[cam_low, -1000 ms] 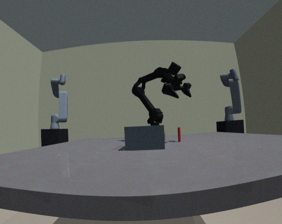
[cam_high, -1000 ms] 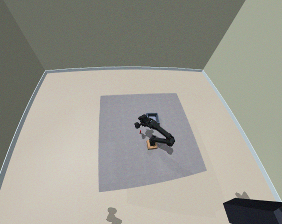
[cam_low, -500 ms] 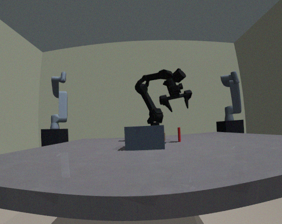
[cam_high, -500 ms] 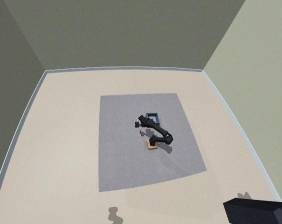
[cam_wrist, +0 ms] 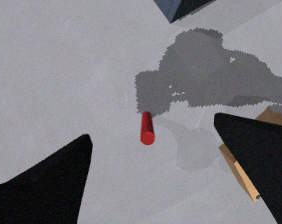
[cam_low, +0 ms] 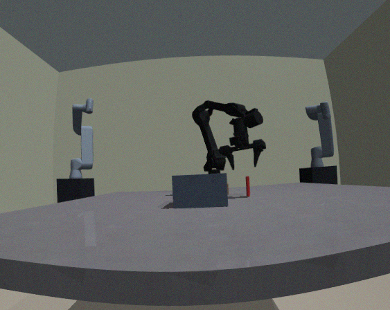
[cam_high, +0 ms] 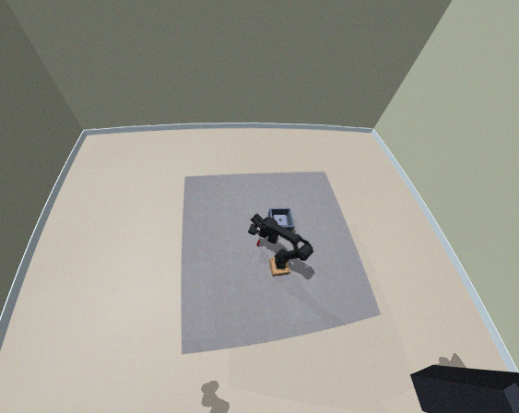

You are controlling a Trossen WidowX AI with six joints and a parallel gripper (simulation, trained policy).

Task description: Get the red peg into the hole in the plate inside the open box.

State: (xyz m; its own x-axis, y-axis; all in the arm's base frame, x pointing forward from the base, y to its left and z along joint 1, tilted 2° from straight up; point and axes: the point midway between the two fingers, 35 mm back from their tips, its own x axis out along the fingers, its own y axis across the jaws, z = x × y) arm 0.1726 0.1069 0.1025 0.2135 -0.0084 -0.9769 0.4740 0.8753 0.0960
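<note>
The red peg lies 10 mm behind my gripper tip, 20 mm to the left of it and 70 mm below it. Also, from my gripper tip: grey-blue box: 150 mm ahead, 180 mm to the right, 90 mm below; then plate: 150 mm ahead, 180 mm to the right, 70 mm below.
</note>
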